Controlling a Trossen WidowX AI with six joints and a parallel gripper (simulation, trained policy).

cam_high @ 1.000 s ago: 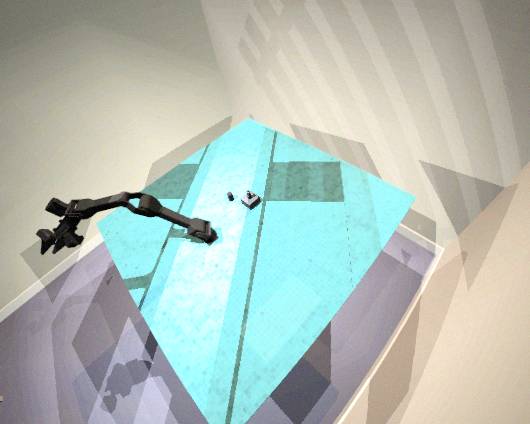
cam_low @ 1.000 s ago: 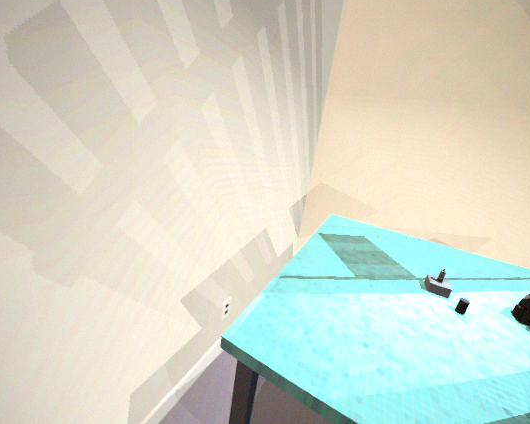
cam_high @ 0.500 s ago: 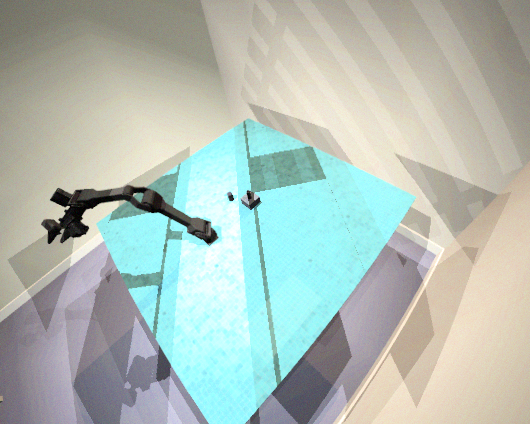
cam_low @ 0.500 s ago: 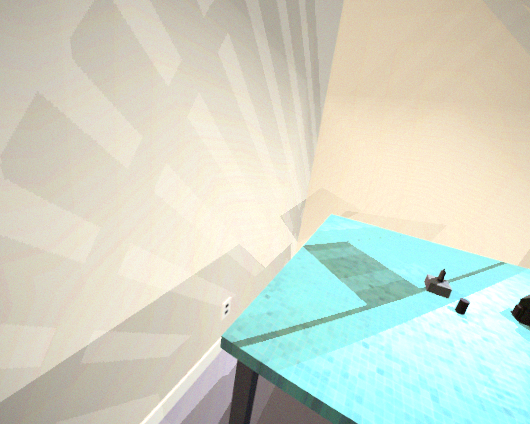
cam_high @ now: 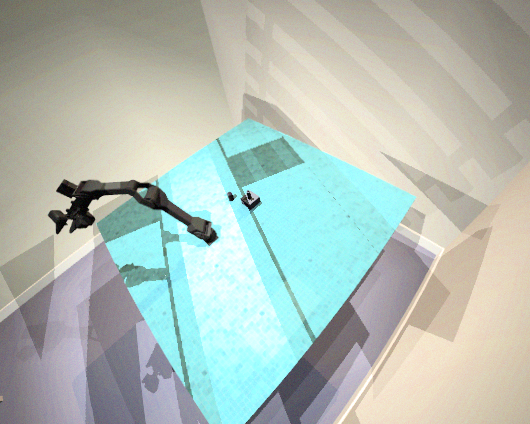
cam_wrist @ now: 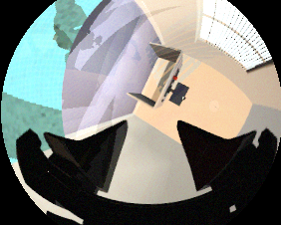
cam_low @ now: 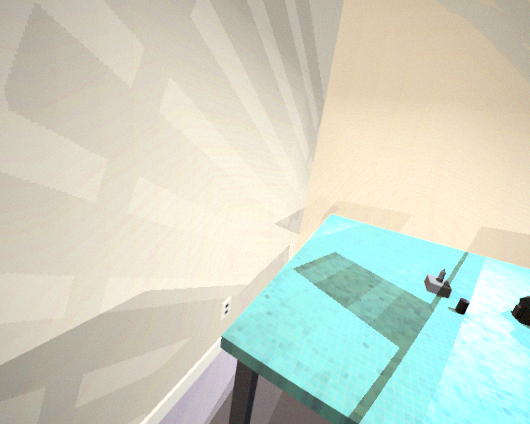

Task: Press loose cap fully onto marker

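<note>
Right now the dark cap is 70 cm ahead of my gripper tip, 29 cm below it and 18 cm to the right of it. Round my gripper tip: holder block (76 cm ahead, 30 cm below, 28 cm to the right).
</note>
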